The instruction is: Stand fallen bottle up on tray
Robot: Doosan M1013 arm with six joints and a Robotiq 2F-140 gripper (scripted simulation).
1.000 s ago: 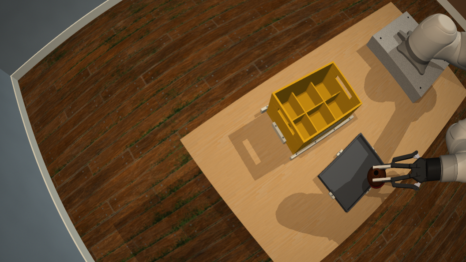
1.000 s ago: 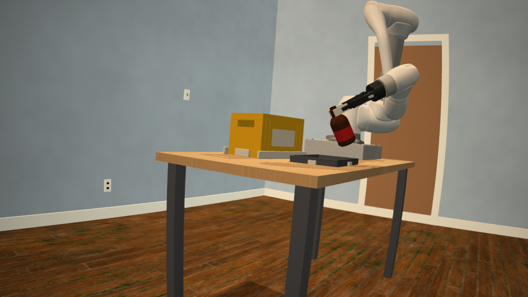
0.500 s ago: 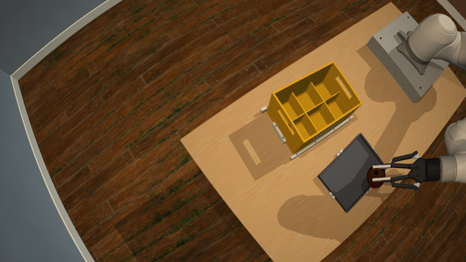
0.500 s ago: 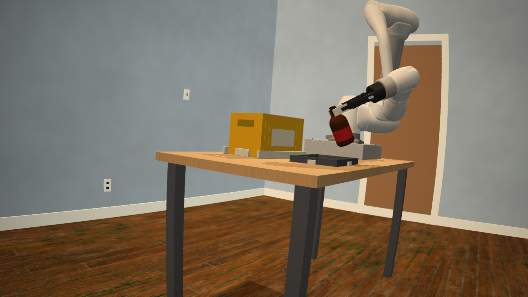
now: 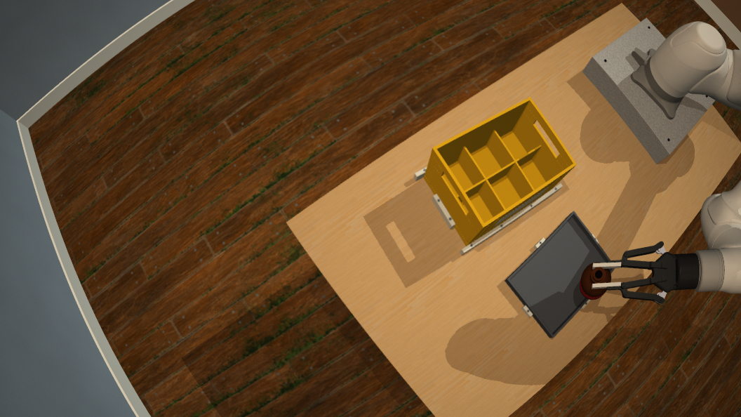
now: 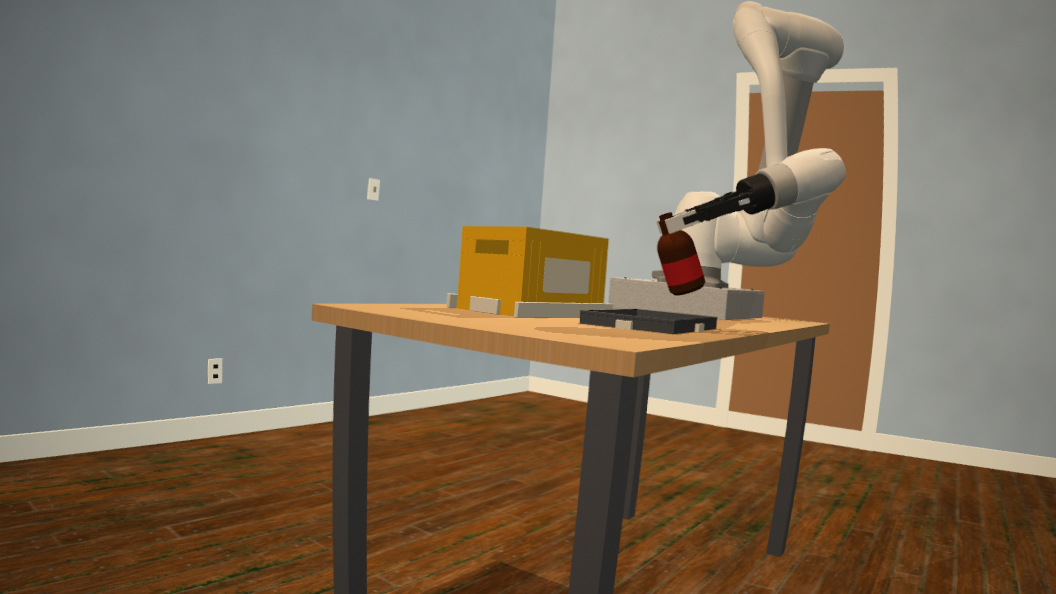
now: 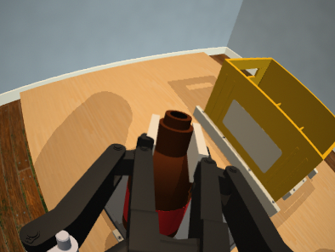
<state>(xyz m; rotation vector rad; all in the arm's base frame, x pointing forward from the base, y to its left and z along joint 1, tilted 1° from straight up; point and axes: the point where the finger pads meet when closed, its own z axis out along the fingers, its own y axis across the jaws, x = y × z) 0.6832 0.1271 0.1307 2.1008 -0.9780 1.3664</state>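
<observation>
Right now the bottle is 6 cm below my hand. Also, from my hand: yellow crate 32 cm to the right, 12 cm below, 4 cm behind; then dark grey tray 19 cm below, 4 cm to the right, 1 cm behind.
</observation>
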